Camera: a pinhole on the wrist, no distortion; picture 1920 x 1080 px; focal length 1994.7 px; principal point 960.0 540.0 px. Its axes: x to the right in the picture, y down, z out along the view. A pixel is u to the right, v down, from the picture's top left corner.
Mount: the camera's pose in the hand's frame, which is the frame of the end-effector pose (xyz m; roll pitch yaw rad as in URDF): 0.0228 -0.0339 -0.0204 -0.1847 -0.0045 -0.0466
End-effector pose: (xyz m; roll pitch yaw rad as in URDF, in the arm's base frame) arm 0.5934 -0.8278 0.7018 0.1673 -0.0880 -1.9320
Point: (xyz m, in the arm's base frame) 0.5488 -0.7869 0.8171
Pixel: 478.2 114.9
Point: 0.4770 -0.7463 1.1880
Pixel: 914.3 82.4
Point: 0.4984 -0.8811 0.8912
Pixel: 1713.3 153.9
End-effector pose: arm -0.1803 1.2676 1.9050 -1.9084 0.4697 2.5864
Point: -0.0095 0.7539 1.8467
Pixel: outside the picture
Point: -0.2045 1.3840 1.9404
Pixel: behind the camera
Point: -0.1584 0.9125 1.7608
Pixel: 208.7 901.2
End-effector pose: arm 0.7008 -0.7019 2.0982 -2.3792 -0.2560 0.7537
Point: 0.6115 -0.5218 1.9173
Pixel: 875.9 343.3
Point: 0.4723 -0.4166 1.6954
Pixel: 614.5 312.7
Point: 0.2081 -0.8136 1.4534
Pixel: outside the picture
